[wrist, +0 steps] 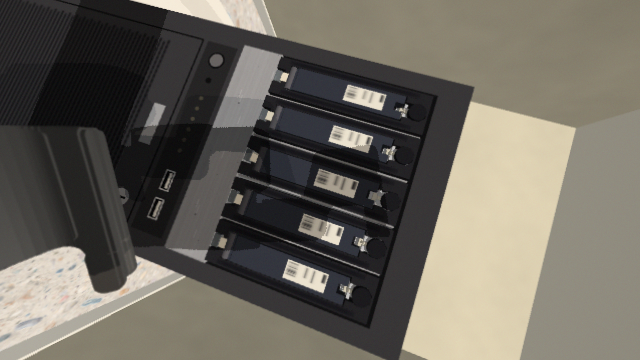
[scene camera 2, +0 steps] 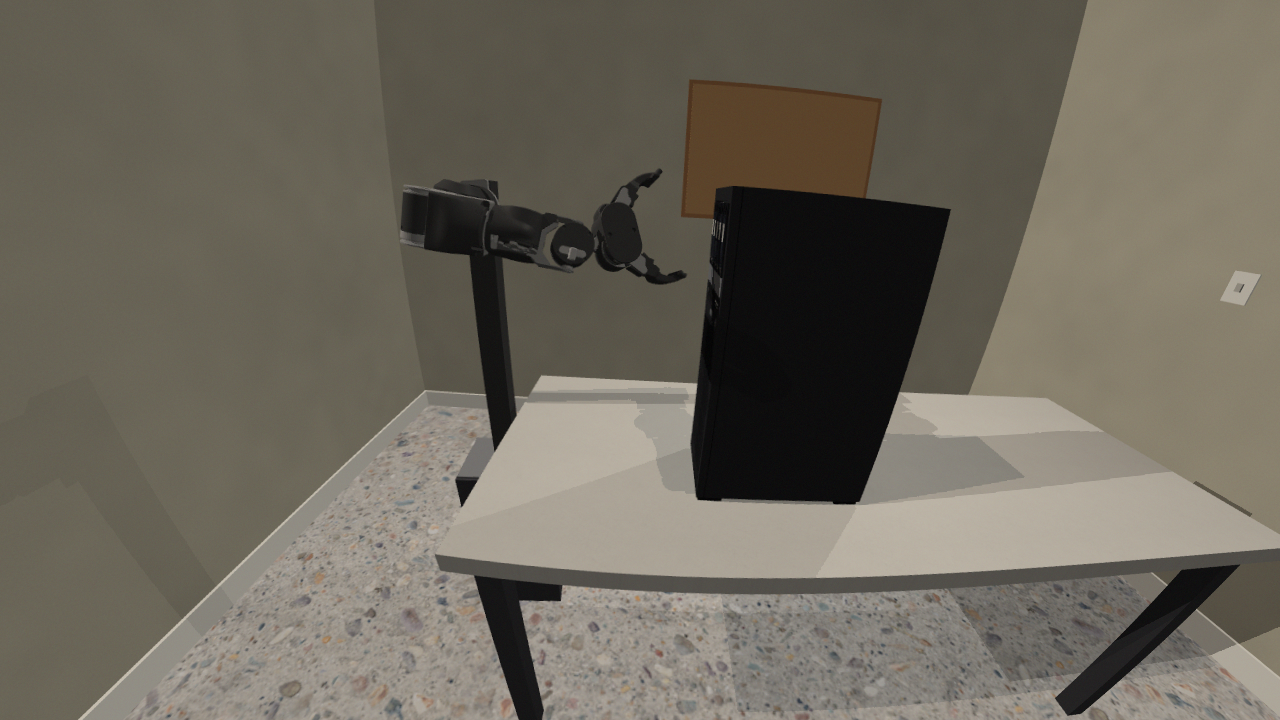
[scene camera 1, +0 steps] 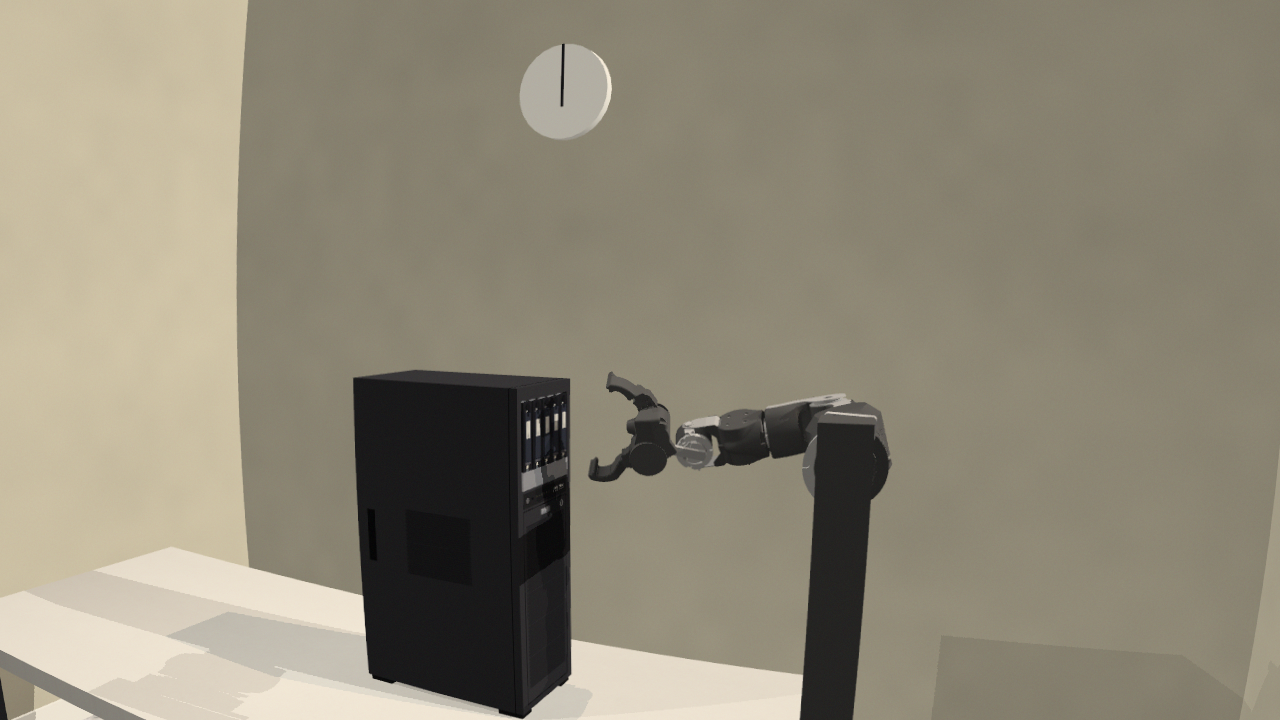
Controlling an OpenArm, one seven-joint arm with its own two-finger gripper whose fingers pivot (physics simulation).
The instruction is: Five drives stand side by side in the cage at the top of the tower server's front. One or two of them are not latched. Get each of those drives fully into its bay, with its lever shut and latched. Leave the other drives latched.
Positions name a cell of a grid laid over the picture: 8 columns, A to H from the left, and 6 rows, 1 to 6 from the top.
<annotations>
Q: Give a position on a black tower server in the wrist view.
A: At B2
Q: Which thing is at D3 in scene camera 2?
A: An arm's dark post.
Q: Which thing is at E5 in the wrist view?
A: A drive.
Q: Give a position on a drive lever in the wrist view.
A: E4
</annotations>
